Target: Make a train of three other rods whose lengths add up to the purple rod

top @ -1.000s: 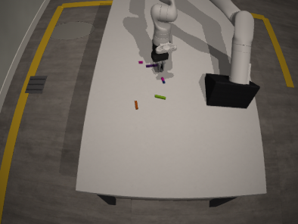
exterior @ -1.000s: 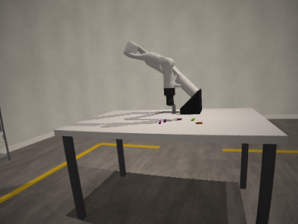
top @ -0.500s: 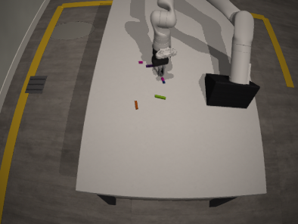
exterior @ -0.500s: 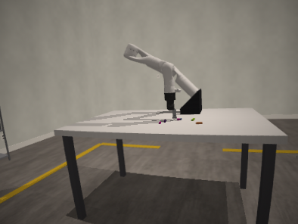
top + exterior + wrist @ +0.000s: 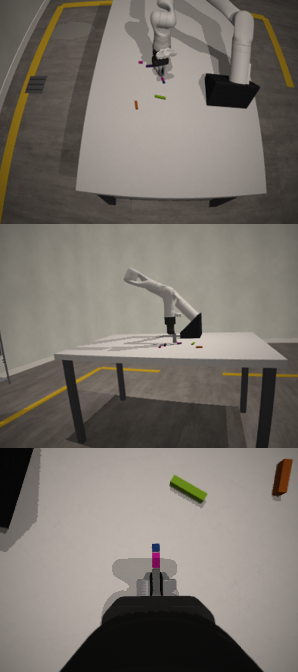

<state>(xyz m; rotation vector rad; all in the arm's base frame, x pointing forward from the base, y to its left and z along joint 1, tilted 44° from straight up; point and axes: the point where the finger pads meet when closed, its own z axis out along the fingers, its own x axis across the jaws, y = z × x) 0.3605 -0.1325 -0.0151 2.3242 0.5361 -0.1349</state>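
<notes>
Right now the grey rod is 10 mm below my hand. Round my hand: purple rod: 50 mm ahead, 60 mm to the right, 30 mm below; then lime rod: 10 mm behind, 130 mm to the left, 30 mm below; then small blue rod: 20 mm behind, 40 mm to the left, 30 mm below.
</notes>
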